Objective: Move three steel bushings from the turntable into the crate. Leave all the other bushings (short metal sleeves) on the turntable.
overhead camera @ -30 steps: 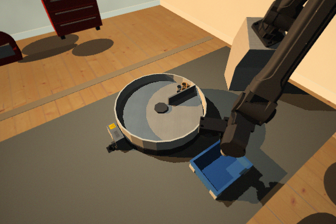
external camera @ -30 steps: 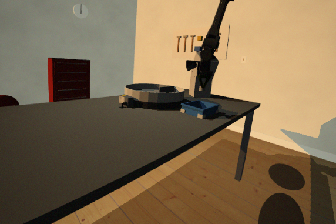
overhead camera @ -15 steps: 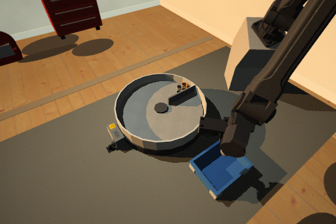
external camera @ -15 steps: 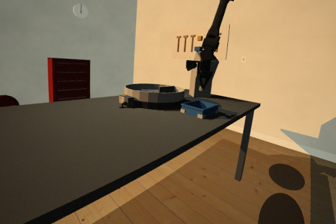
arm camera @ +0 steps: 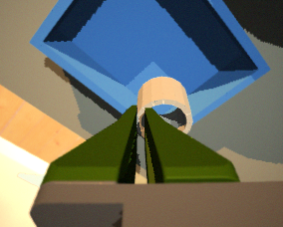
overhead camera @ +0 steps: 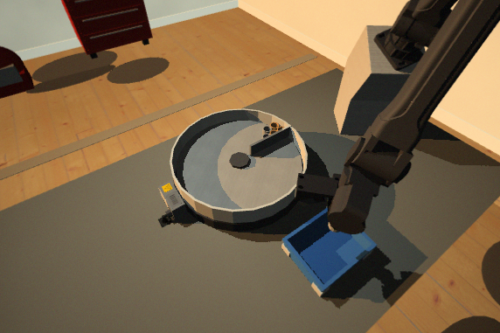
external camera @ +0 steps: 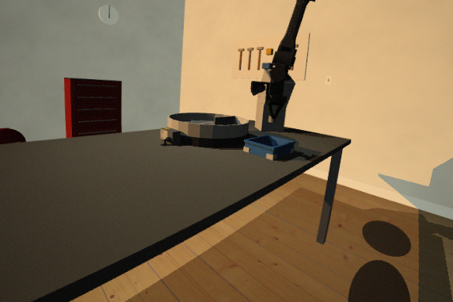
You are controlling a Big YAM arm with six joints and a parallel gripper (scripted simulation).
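The blue crate lies 130 mm below my hand, 10 mm to the right of it and 10 mm behind it. Round my hand: round turntable (350 mm to the right, 110 mm ahead, 100 mm below).
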